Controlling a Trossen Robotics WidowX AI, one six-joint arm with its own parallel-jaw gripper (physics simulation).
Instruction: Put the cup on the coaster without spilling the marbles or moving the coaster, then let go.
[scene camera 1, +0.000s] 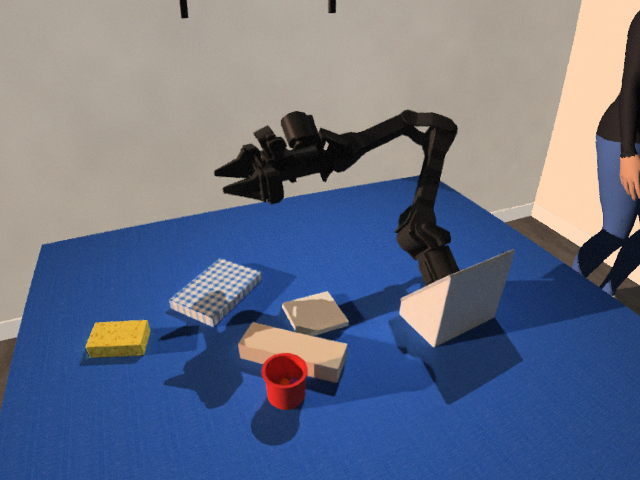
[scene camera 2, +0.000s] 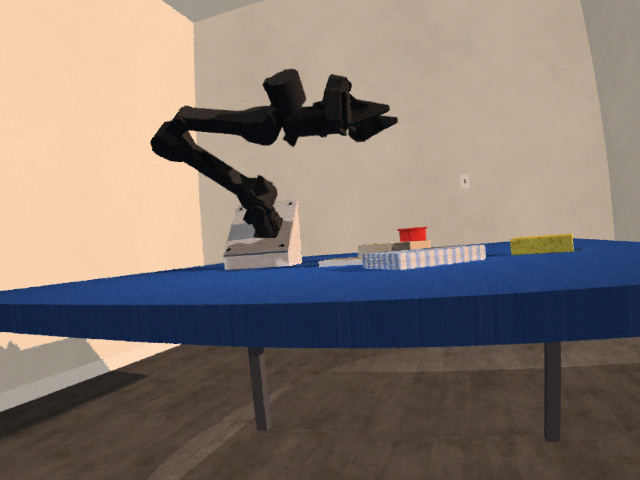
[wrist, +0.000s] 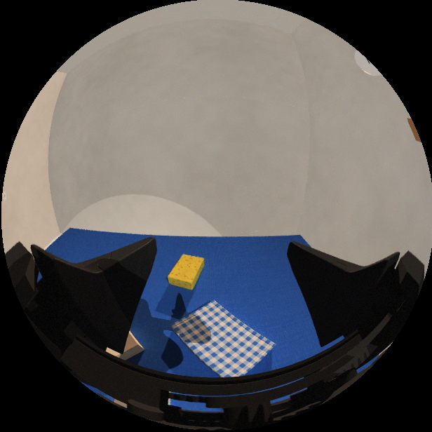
Labels:
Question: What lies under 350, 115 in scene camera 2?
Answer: The gripper.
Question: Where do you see a square coaster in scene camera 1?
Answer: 316, 314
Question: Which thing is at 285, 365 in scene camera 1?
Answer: A red cup.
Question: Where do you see the gripper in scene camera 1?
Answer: At 218, 181

